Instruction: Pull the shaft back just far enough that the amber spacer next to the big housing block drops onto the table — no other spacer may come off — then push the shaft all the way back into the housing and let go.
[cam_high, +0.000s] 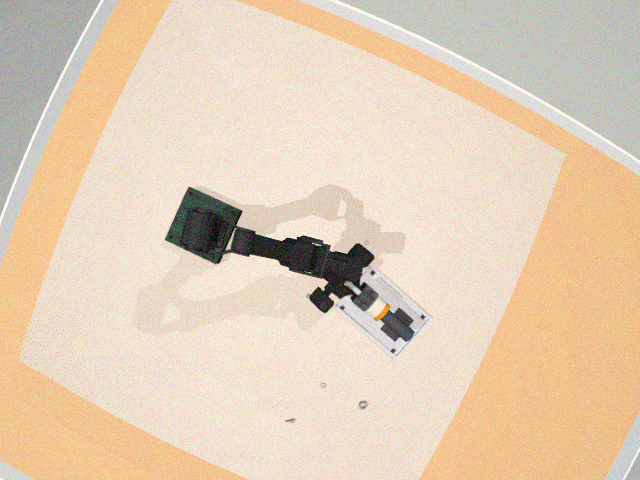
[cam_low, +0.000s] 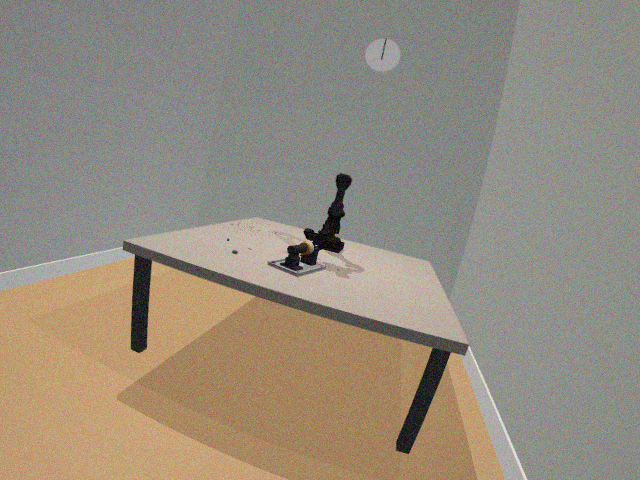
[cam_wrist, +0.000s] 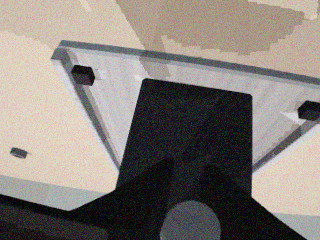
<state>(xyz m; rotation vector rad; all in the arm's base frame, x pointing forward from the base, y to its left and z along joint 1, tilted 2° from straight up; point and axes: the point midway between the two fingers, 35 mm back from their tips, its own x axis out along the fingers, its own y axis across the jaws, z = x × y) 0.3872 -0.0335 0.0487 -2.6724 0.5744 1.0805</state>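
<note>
Now: the cream spacer 50 mm ahead of my gripper tip, 20 mm to the right of it and 20 mm above it. Round my gripper tip: shaft: 50 mm ahead, 20 mm to the right, 20 mm above; then amber spacer: 70 mm ahead, 30 mm to the right, 20 mm above.
</note>
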